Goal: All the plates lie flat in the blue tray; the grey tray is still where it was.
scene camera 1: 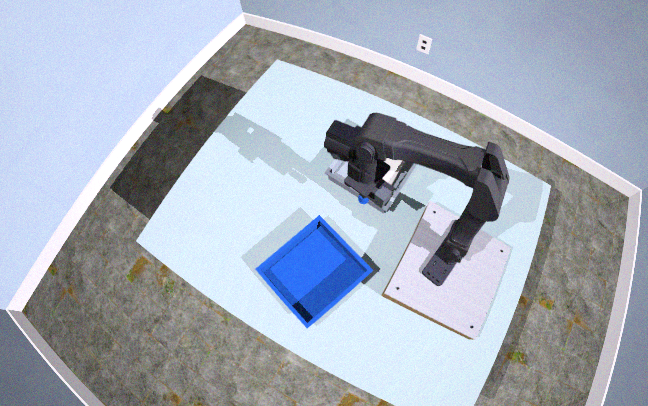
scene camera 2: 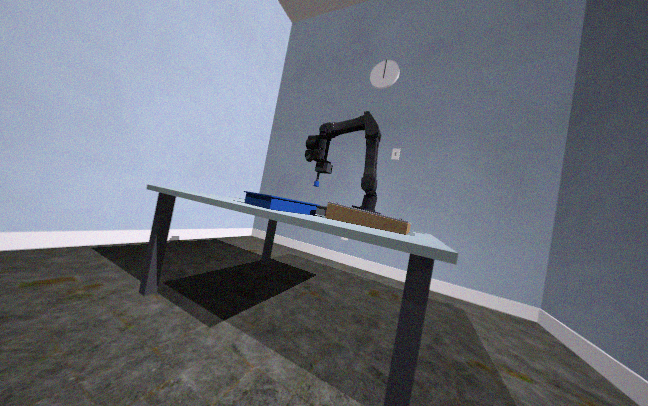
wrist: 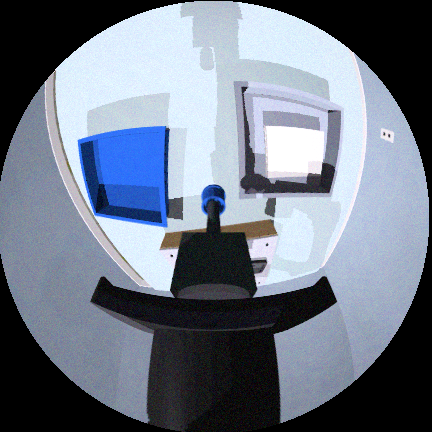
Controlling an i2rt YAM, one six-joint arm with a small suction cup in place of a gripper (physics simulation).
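Seen in the pictures: hand, its tool point: [scene camera 1: 363, 199] [scene camera 2: 316, 186] [wrist: 213, 194]; arm's base, origin of its link: [scene camera 1: 448, 253] [scene camera 2: 366, 211].
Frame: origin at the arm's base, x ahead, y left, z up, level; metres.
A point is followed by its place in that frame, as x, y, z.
Note:
A white square plate [scene camera 1: 394, 169] @[0.294, -0.135, -0.035] [wrist: 295, 150] @[0.335, -0.111, -0.035] lies in the grey tray [scene camera 1: 339, 168] @[0.440, -0.033, -0.056] [wrist: 241, 150] @[0.323, 0.011, -0.009]; I cannot tell whether others lie under it. The arm covers much of this tray in scene camera 1. The blue tray [scene camera 1: 300, 260] @[0.335, 0.276, -0.057] [scene camera 2: 292, 205] @[0.176, 0.312, -0.032] [wrist: 131, 162] @[0.303, 0.255, -0.056] shows no plate inside in scene camera 1 or the wrist view. My gripper, a small blue suction cup [scene camera 1: 363, 199] [scene camera 2: 316, 183] [wrist: 213, 193], points down with nothing on it. It hangs well above the table, between the two trays in the wrist view.
The arm's base stands on a thick white-topped board [scene camera 1: 440, 315] @[-0.088, 0.161, -0.003] [scene camera 2: 365, 219] @[-0.079, 0.179, -0.034] with brown edges, right of the blue tray in scene camera 1. Both trays have raised walls. They stand apart on a pale table [scene camera 1: 215, 215] @[0.647, 0.349, -0.059] [scene camera 2: 225, 201] @[0.300, 0.514, -0.059].

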